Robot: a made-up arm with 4 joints. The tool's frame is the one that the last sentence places.
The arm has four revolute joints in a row. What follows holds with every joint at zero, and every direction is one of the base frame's. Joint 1 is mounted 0.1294 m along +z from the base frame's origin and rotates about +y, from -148.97 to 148.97 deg. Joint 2 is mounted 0.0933 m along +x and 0.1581 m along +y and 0.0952 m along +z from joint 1 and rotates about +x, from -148.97 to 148.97 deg. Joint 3 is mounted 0.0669 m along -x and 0.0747 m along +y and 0.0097 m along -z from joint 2 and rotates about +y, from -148.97 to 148.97 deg. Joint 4 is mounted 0.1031 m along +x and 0.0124 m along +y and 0.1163 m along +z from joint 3 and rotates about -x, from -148.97 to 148.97 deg. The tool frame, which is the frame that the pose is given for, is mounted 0.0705 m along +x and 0.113 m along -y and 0.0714 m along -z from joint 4; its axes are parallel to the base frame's.
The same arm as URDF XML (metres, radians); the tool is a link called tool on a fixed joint. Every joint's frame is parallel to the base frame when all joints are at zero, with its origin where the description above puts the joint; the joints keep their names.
<robot name="arm">
  <joint name="joint 1" type="revolute">
    <parent link="base"/>
    <child link="link1"/>
    <origin xyz="0 0 0.1294" rpy="0 0 0"/>
    <axis xyz="0 1 0"/>
    <limit lower="-2.6" upper="2.6"/>
  </joint>
  <joint name="joint 2" type="revolute">
    <parent link="link1"/>
    <child link="link2"/>
    <origin xyz="0.0933 0.1581 0.0952" rpy="0 0 0"/>
    <axis xyz="1 0 0"/>
    <limit lower="-2.6" upper="2.6"/>
  </joint>
  <joint name="joint 3" type="revolute">
    <parent link="link2"/>
    <child link="link3"/>
    <origin xyz="-0.0669 0.0747 -0.0097" rpy="0 0 0"/>
    <axis xyz="0 1 0"/>
    <limit lower="-2.6" upper="2.6"/>
  </joint>
  <joint name="joint 4" type="revolute">
    <parent link="link3"/>
    <child link="link4"/>
    <origin xyz="0.1031 0.0124 0.1163" rpy="0 0 0"/>
    <axis xyz="-1 0 0"/>
    <limit lower="-2.6" upper="2.6"/>
  </joint>
  <joint name="tool_joint" type="fixed">
    <parent link="link4"/>
    <child link="tool"/>
    <origin xyz="0.0705 -0.113 -0.0714" rpy="0 0 0"/>
  </joint>
  <link name="base"/>
  <link name="link1"/>
  <link name="link2"/>
  <link name="link3"/>
  <link name="link4"/>
  <link name="tool"/>
</robot>

